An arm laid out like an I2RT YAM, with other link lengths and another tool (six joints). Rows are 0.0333 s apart.
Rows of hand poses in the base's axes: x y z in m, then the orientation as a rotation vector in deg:
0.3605 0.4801 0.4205 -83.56 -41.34 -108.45
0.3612 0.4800 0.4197 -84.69 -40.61 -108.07
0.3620 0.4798 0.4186 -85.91 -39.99 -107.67
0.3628 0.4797 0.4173 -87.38 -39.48 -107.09
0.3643 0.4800 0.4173 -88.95 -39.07 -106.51
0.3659 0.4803 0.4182 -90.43 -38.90 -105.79
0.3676 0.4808 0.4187 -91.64 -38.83 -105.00
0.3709 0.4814 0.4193 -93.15 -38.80 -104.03
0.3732 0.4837 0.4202 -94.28 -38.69 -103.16
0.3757 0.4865 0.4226 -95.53 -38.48 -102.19
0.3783 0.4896 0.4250 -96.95 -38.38 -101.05
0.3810 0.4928 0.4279 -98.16 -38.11 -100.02
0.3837 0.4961 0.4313 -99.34 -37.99 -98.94
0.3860 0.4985 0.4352 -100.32 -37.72 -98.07
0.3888 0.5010 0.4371 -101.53 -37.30 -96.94
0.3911 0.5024 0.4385 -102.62 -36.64 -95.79
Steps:
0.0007 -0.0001 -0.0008 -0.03 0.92 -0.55
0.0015 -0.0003 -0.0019 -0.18 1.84 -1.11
0.0023 -0.0004 -0.0032 -0.51 2.94 -1.67
0.0038 -0.0001 -0.0032 -0.97 4.04 -2.27
0.0054 0.0002 -0.0023 -1.54 5.10 -2.67
0.0071 0.0007 -0.0018 -2.03 6.07 -2.86
0.0104 0.0013 -0.0012 -2.68 7.24 -3.09
0.0127 0.0036 -0.0003 -3.11 8.22 -3.21
0.0152 0.0064 0.0021 -3.53 9.34 -3.37
0.0178 0.0095 0.0045 -4.10 10.58 -3.50
0.0205 0.0127 0.0074 -4.47 11.73 -3.64
0.0232 0.0160 0.0108 -4.93 12.85 -3.69
0.0255 0.0184 0.0147 -5.21 13.81 -3.81
0.0283 0.0209 0.0166 -5.49 15.06 -3.95
0.0306 0.0223 0.0180 -5.57 16.35 -4.08

